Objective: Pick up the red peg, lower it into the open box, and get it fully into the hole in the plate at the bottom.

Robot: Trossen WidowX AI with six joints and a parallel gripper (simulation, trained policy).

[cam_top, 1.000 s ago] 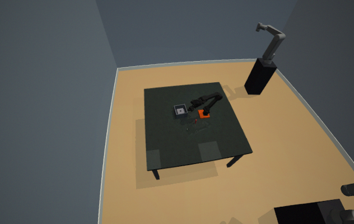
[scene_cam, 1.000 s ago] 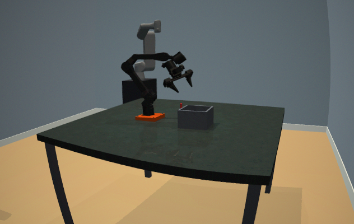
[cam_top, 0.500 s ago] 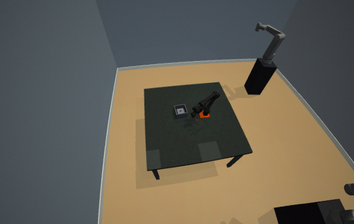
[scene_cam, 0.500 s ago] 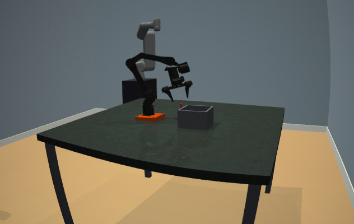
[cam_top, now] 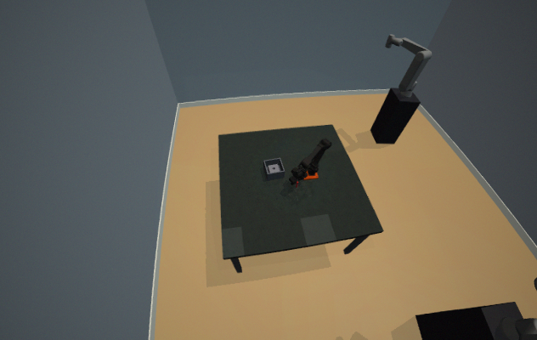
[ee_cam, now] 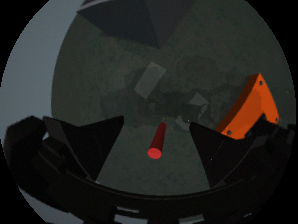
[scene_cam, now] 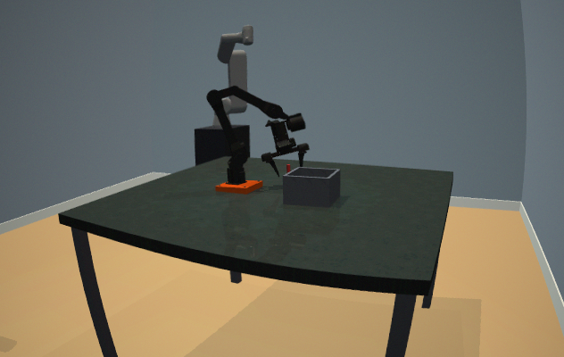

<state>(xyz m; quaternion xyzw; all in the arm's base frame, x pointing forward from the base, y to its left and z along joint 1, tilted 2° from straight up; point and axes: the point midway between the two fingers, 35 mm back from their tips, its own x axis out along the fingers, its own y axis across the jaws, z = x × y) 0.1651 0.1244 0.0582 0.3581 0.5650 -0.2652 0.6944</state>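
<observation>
Right now the red peg is 20 mm behind my gripper tip, 10 mm to the left of it and 10 mm below it. From my gripper tip the other things lie so: plate: 180 mm ahead, 150 mm to the right; grey box: 180 mm ahead, 150 mm to the right, 20 mm below.
</observation>
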